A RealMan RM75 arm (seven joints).
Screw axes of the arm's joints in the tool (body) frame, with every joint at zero. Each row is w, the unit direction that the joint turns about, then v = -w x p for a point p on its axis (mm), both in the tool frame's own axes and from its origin. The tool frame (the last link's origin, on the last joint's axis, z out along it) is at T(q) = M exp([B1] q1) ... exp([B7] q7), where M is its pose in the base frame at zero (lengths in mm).
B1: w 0 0 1 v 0 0 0
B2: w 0 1 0 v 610 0 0
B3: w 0 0 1 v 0 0 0
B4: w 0 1 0 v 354 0 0
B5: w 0 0 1 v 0 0 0
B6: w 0 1 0 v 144 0 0
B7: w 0 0 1 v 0 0 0
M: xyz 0 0 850.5 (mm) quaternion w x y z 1 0 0 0
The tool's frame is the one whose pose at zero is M.
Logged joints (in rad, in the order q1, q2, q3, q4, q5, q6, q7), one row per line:
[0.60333 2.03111 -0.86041 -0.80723 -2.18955 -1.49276 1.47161]
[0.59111 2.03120 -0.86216 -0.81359 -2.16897 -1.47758 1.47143]
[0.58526 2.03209 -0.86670 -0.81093 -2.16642 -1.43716 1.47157]
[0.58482 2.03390 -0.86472 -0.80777 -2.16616 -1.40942 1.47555]
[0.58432 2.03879 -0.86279 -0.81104 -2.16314 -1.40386 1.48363]
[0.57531 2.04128 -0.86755 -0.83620 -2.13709 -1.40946 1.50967]
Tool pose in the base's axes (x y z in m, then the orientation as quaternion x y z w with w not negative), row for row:
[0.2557 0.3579 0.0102 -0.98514 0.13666 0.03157 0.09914]
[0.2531 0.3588 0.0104 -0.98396 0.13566 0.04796 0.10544]
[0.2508 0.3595 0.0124 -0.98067 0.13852 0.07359 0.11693]
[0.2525 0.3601 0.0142 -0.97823 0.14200 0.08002 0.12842]
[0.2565 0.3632 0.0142 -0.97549 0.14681 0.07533 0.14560]
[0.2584 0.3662 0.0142 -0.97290 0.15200 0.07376 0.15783]
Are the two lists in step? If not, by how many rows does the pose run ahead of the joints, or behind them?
The pose runs 2 rows behind the joints: the pose in row i belongs to the joints in row i - 2.
